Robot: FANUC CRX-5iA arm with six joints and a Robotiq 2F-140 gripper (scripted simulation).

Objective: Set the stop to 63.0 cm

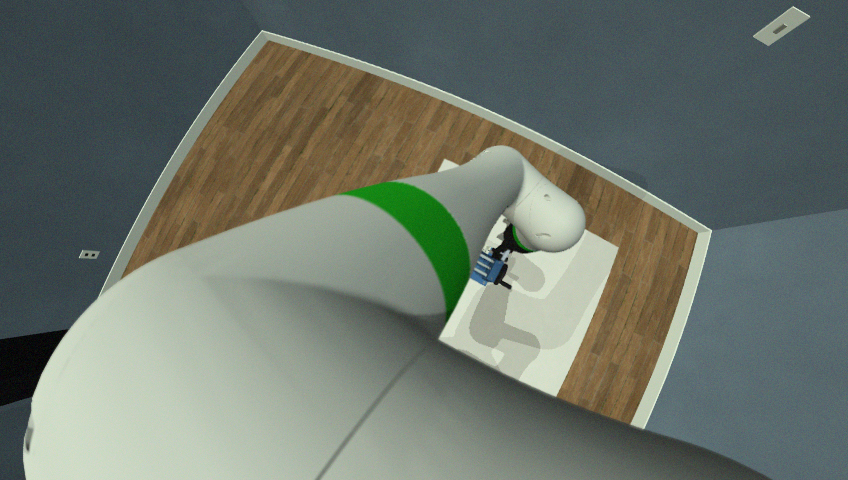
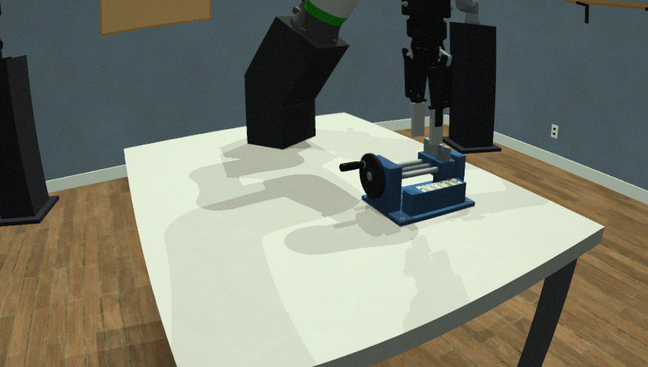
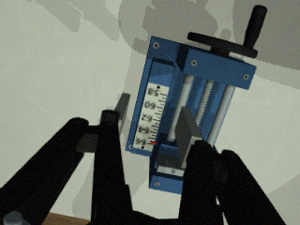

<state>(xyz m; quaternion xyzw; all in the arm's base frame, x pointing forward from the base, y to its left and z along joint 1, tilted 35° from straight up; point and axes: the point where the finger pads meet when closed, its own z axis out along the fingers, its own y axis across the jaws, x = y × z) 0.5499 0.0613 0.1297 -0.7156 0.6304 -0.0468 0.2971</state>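
My hand is 110 mm to the left of the handwheel, 100 mm above it and 60 mm past it. Round my hand: stop block (100 mm below, 70 mm to the left, 70 mm behind).
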